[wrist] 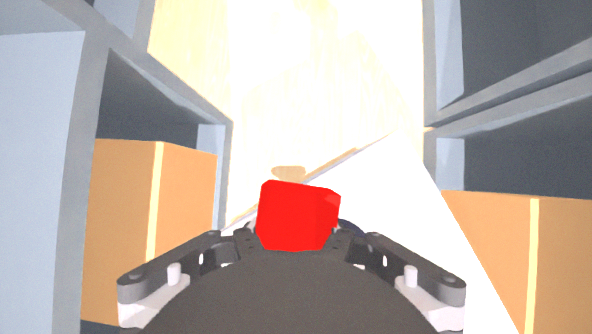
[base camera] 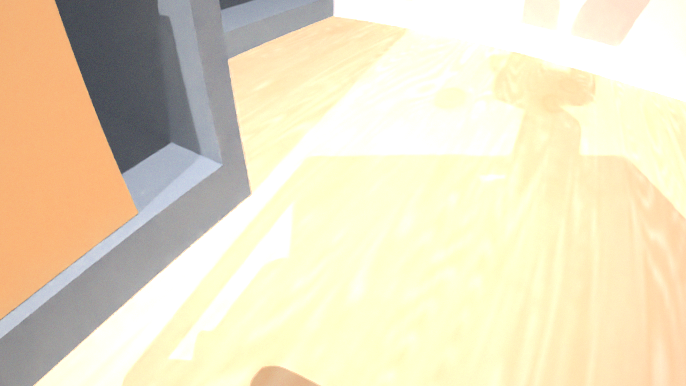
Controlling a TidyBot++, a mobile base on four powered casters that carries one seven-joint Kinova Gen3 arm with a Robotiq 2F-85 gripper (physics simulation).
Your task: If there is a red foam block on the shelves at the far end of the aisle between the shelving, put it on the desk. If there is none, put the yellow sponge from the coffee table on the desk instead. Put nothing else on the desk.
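Frame: origin at the arm's base, x back, y right, z up, level; centimetres.
Seen in the pictures: gripper, between the fingertips: (wrist: 293, 226).
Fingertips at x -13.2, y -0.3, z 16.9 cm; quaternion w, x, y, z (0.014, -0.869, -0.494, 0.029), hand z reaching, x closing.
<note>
A point is followed by its place in that frame.
A red foam block (wrist: 296, 216) @(x -14.5, y 0.9, z 20.5 cm) is between the fingertips in the wrist view. My gripper (wrist: 293, 226) @(x -13.2, y -0.3, z 16.9 cm) is shut on it, one finger on each side. The block is held up above the white top of the mobile base, partly over its edge. Neither the gripper nor the block shows in the base camera view. The desk, the coffee table and the yellow sponge do not show in either view.
Grey shelving (base camera: 212, 100) @(x -49.4, y -12.7, z -23.2 cm) (wrist: 92, 100) @(x -41.4, y -18.0, z 11.5 cm) with an orange-brown box (base camera: 50, 165) @(x -35.2, y -24.6, z -21.4 cm) (wrist: 185, 200) @(x -27.5, y -29.6, z -15.0 cm) stands close on the left. More shelving (wrist: 449, 155) @(x 4.6, y 55.5, z -32.1 cm) with another box (wrist: 560, 260) @(x 29.7, y 44.5, z -5.0 cm) stands on the right. The wooden floor (base camera: 400, 250) @(x -40.7, y 9.1, z -39.7 cm) (wrist: 320, 100) @(x -41.0, y 26.1, z -39.7 cm) runs between, brightly lit. The white base top (wrist: 380, 185) lies below the gripper.
</note>
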